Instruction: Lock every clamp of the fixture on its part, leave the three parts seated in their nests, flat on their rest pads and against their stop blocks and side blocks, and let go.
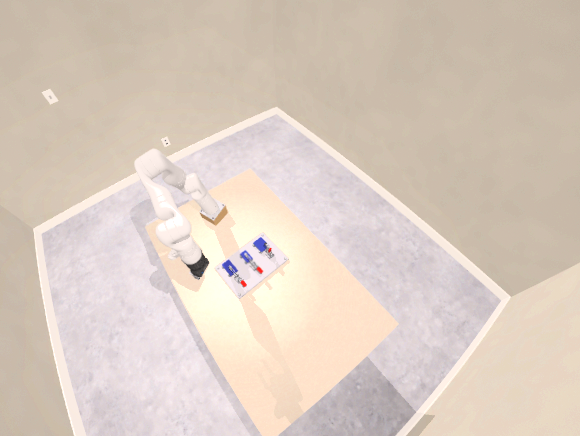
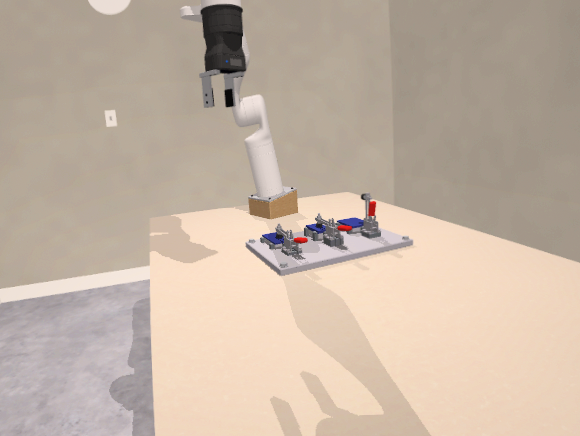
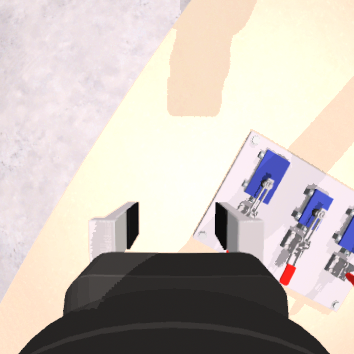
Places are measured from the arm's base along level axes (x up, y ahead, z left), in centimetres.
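Where they show: gripper, fingertip midpoint: [image 1: 200, 272] [image 2: 220, 106] [image 3: 176, 217]; arm's base, link origin: [image 1: 211, 208] [image 2: 270, 192].
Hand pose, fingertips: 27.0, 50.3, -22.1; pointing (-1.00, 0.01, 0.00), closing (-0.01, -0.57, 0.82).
Note:
Each offset is from my fingertips to the centre of the thing, as dx, dy, dz. "pt": to the spot under its first point. Level surfaces: height alone.
The grey fixture plate [image 1: 230, 282] [image 2: 360, 247] [image 3: 227, 200] carries three blue parts. The near part {-31.9, -10.7, +12.7} [image 1: 229, 267] [image 2: 272, 238] [image 3: 276, 165] and the middle part {-31.4, -10.9, +23.7} [image 1: 245, 256] [image 2: 313, 229] [image 3: 325, 199] each have a clamp arm lowered onto them, with red handles {pt -28.3, +4.5, +13.4} [image 2: 300, 240] {pt -27.6, +2.9, +24.4} [image 2: 344, 228] lying about level. At the far part {-31.6, -12.5, +34.6} [image 1: 260, 244] [image 2: 351, 222] [image 3: 348, 235] the clamp {pt -30.3, -3.0, +34.6} [image 2: 371, 227] stands raised, its arm and red handle {-26.0, -4.1, +35.5} [image 2: 372, 208] upright. Exact seating against the blocks is too small to tell. My gripper [image 1: 197, 277] [image 2: 219, 104] [image 3: 176, 217] is open and empty, high up beside the plate's near end.
The plate lies on the wooden table {dx -34.5} [image 1: 310, 320] [image 2: 225, 325]. The robot's base stands on a brown block [image 1: 215, 216] [image 2: 284, 204] behind the fixture. The raised clamp is the tallest thing on the plate. The table's edge lies near the gripper's side.

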